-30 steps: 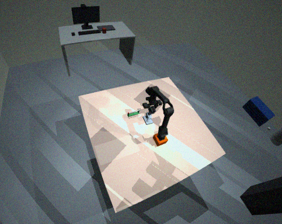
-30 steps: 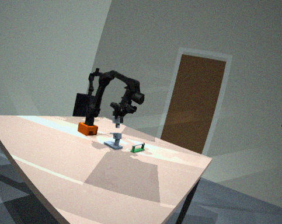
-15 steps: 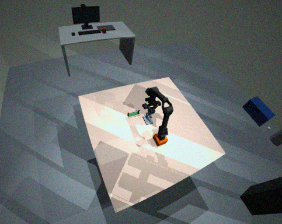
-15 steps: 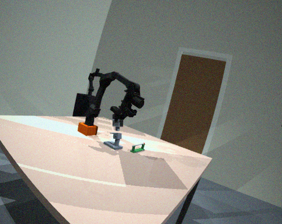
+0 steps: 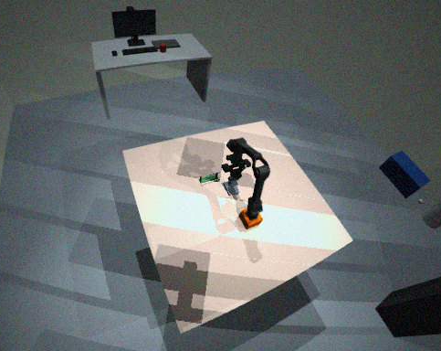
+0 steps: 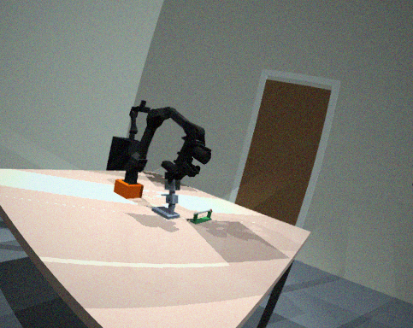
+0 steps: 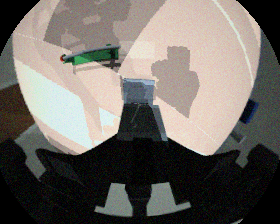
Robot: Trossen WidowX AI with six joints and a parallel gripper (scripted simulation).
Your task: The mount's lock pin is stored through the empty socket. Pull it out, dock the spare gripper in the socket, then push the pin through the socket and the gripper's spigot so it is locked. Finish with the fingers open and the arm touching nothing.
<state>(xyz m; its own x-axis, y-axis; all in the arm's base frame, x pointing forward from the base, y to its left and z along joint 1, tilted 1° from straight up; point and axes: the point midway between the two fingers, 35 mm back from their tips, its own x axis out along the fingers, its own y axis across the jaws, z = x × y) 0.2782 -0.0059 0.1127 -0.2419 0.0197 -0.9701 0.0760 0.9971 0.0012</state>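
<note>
My gripper tip is now 13 cm short of the green cradle, 12 cm to the right of it and 12 cm above it. Round my gripper tip: mount: 10 cm below, 1 cm ahead; spare gripper: right at my gripper tip.
</note>
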